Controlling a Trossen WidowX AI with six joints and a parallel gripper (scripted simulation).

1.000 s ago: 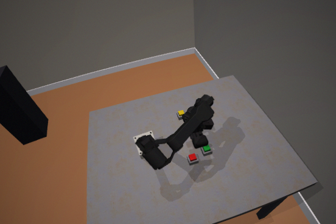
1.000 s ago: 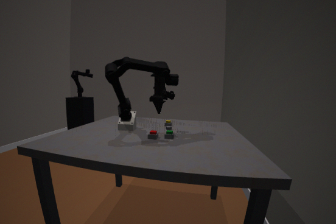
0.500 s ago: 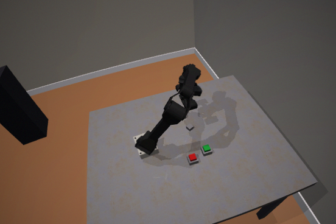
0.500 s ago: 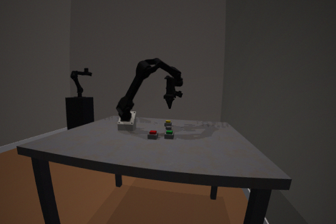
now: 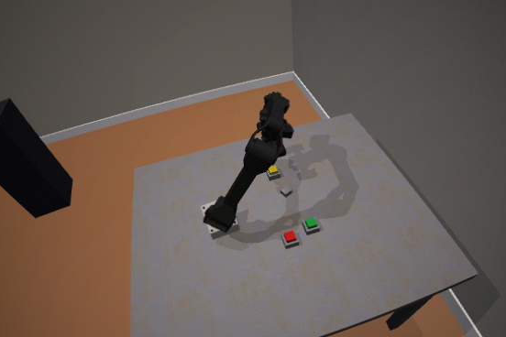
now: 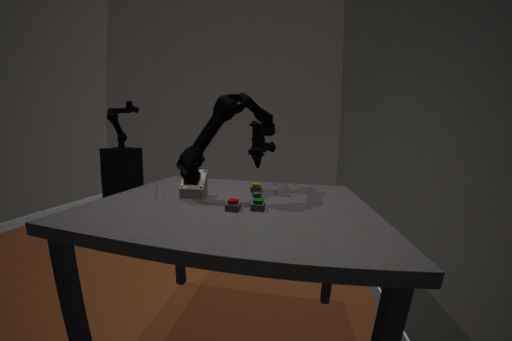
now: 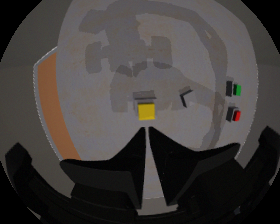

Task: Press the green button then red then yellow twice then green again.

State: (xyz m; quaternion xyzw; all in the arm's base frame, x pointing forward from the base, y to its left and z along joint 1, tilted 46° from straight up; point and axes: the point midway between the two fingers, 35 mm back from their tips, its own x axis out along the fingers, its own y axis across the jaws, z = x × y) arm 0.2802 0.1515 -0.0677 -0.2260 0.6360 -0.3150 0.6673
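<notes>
Right now the yellow button is 10 mm behind my gripper tip and 80 mm below it. Also, from my gripper tip: small grey block: 110 mm to the right, 110 mm below; green button: 10 mm ahead, 290 mm to the right, 80 mm below; red button: 80 mm behind, 310 mm to the right, 80 mm below.
</notes>
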